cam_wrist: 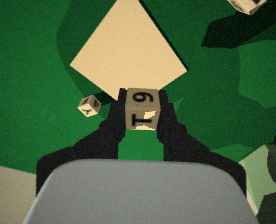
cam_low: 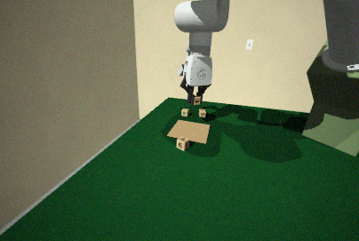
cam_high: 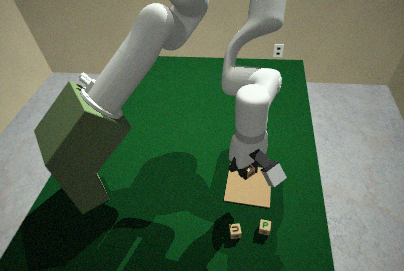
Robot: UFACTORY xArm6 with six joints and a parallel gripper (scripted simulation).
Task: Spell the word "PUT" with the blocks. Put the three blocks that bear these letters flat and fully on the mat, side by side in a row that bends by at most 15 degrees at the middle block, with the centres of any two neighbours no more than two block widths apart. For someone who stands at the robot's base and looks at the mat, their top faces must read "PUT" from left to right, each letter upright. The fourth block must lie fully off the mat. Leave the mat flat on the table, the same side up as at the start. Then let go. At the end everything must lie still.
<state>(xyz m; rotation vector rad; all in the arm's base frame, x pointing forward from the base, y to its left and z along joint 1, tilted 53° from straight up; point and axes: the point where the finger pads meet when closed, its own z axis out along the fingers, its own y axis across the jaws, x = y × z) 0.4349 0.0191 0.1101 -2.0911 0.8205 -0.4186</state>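
My hand is 120 mm above the mat and 30 mm to the right of it. From my hand the other things lie so: P block (110 mm below, 90 mm to the right, 90 mm ahead).
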